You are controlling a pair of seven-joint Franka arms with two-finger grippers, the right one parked.
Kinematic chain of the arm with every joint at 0, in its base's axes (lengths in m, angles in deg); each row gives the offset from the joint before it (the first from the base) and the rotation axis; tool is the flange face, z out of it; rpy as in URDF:
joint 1: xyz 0 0 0.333 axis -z
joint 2: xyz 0 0 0 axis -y
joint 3: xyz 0 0 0.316 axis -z
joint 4: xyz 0.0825 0 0 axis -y
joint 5: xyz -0.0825 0 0.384 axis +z
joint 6: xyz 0 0 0 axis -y
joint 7: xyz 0.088 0 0 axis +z
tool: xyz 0 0 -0.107 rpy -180 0 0
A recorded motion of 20 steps. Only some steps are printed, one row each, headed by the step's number.
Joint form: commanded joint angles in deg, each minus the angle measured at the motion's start. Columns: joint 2, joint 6, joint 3, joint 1, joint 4, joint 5, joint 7.
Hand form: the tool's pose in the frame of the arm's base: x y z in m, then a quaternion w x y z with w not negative. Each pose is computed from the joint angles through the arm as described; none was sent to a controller.
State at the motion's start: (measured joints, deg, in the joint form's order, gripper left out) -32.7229 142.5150 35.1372 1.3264 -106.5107 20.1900 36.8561
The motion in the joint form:
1: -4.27 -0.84 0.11 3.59 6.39 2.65 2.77
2: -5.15 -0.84 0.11 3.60 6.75 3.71 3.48
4: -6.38 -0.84 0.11 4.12 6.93 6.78 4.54
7: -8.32 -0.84 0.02 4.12 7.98 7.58 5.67
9: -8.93 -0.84 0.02 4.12 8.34 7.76 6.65
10: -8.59 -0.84 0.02 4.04 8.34 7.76 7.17
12: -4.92 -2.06 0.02 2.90 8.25 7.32 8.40
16: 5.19 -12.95 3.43 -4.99 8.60 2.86 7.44
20: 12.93 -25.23 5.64 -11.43 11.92 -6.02 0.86
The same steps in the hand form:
1: 0.5513 -0.4027 0.2786 0.09647 0.98994 -0.08142 0.06393
2: 0.5524 -0.4029 0.2722 0.09369 0.99035 -0.08028 0.06305
4: 0.5482 -0.4080 0.2610 0.08237 0.99002 -0.09328 0.06619
7: 0.5522 -0.4076 0.2482 0.08292 0.99124 -0.08356 0.05990
9: 0.5535 -0.4077 0.2445 0.08393 0.99201 -0.07471 0.05734
10: 0.5546 -0.4069 0.2480 0.08422 0.99219 -0.06975 0.05997
12: 0.5652 -0.3947 0.2829 0.07863 0.99230 -0.04928 0.08198
16: 0.5876 -0.3326 0.3790 0.04367 0.99507 0.00900 0.08859
20: 0.5929 -0.2784 0.4640 0.03641 0.99698 0.03441 0.05931

